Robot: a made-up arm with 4 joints. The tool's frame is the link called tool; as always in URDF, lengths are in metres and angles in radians. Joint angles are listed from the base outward.
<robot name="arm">
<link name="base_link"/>
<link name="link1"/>
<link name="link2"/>
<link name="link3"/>
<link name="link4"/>
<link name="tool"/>
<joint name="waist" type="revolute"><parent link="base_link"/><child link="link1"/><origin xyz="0.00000 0.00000 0.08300" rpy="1.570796 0.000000 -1.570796"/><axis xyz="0 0 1"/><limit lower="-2.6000" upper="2.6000"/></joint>
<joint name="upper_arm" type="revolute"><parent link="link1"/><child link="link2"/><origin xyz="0.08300 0.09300 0.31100" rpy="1.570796 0.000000 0.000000"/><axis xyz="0 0 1"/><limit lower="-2.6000" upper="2.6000"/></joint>
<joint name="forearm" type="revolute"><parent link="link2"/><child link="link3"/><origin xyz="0.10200 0.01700 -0.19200" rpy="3.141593 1.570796 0.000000"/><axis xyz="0 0 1"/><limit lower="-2.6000" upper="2.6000"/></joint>
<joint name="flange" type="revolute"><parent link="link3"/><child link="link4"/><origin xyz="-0.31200 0.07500 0.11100" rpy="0.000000 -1.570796 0.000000"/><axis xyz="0 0 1"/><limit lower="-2.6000" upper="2.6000"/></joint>
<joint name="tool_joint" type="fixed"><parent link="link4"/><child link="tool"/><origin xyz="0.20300 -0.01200 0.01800" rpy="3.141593 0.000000 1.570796"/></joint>
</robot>
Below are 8 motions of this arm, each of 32 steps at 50 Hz.
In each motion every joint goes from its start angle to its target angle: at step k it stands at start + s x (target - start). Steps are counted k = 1, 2, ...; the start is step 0. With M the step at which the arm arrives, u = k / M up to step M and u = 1 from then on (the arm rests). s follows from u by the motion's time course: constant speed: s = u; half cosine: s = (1 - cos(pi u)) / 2; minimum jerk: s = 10 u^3 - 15 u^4 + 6 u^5.
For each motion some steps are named. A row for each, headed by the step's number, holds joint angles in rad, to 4 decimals.
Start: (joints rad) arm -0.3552 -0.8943 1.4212 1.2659
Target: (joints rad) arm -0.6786 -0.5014 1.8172 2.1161
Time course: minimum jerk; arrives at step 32
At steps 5, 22, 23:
5: -0.3648 -0.8826 1.4330 1.2912
22: -0.6204 -0.5721 1.7459 1.9631
23: -0.6336 -0.5561 1.7621 1.9978

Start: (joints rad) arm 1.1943 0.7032 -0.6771 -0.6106
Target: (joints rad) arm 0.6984 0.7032 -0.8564 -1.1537
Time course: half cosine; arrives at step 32
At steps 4, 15, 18, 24, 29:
4: 1.1754 0.7032 -0.6839 -0.6313
15: 0.9707 0.7032 -0.7580 -0.8555
18: 0.8980 0.7032 -0.7842 -0.9351
24: 0.7710 0.7032 -0.8301 -1.0742
29: 0.7091 0.7032 -0.8525 -1.1420

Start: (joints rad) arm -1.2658 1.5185 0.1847 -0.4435
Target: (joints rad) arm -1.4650 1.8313 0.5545 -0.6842
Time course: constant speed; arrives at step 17
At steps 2, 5, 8, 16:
2: -1.2892 1.5553 0.2282 -0.4718
5: -1.3244 1.6105 0.2935 -0.5143
8: -1.3595 1.6657 0.3587 -0.5568
16: -1.4533 1.8129 0.5327 -0.6700

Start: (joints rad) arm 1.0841 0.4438 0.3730 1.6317
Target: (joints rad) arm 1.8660 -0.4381 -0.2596 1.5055
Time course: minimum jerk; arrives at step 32
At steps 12, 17, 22, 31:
12: 1.2993 0.2011 0.1989 1.5970
17: 1.5207 -0.0487 0.0197 1.5612
22: 1.7253 -0.2794 -0.1457 1.5282
31: 1.8658 -0.4378 -0.2594 1.5055

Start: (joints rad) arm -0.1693 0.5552 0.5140 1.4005
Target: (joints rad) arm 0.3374 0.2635 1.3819 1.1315
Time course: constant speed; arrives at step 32
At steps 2, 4, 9, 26, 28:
2: -0.1376 0.5370 0.5682 1.3837
4: -0.1060 0.5187 0.6225 1.3669
9: -0.0268 0.4732 0.7581 1.3248
26: 0.2424 0.3182 1.2192 1.1819
28: 0.2741 0.3000 1.2734 1.1651

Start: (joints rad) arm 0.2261 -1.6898 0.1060 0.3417
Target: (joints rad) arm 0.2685 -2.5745 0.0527 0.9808
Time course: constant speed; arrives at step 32
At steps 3, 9, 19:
3: 0.2301 -1.7727 0.1010 0.4016
9: 0.2380 -1.9386 0.0910 0.5214
19: 0.2513 -2.2151 0.0744 0.7212

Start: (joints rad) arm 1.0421 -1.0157 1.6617 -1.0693
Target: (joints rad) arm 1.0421 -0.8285 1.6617 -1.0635
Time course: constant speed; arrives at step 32
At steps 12, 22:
12: 1.0421 -0.9455 1.6617 -1.0671
22: 1.0421 -0.8870 1.6617 -1.0653

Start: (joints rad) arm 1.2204 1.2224 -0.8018 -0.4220
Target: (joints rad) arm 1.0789 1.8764 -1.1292 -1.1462
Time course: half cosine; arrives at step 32
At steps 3, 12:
3: 1.2174 1.2365 -0.8088 -0.4376
12: 1.1767 1.4243 -0.9029 -0.6455

